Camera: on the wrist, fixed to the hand. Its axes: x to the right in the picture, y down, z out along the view.
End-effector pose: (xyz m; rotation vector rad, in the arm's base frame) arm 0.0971 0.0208 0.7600 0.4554 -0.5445 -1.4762
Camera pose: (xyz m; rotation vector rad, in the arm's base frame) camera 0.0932 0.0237 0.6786 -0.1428 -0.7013 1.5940
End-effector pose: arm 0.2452 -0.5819 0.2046 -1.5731 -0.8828 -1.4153
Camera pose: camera 0.1717 -0.6172 0.2044 -0.5775 1.1206 0.9350
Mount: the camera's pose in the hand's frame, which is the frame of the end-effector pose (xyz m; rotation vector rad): -0.0082 -0.0516 -0.0626 0.6104 0.1426 2.9966
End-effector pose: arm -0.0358 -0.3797 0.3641 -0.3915 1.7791 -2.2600
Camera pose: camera -0.0513 -0.3080 0.3998 1.4145 0.0150 -0.0913
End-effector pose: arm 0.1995 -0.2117 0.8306 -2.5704 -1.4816 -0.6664
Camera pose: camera 0.1324 -0.2100 0.8769 -1.2344 1.9289 0.2476
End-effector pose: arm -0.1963 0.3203 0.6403 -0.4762 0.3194 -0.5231
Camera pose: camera -0.2491 0.2635 0.6152 0.8893 0.5913 2.2366
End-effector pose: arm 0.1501 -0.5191 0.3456 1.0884 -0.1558 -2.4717
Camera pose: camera 0.1827 -0.4648 0.2943 0.0971 -1.1861 0.4398
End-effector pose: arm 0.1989 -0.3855 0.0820 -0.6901 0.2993 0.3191
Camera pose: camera 0.2010 -0.4659 0.0686 -0.9245 -1.2376 -2.6086
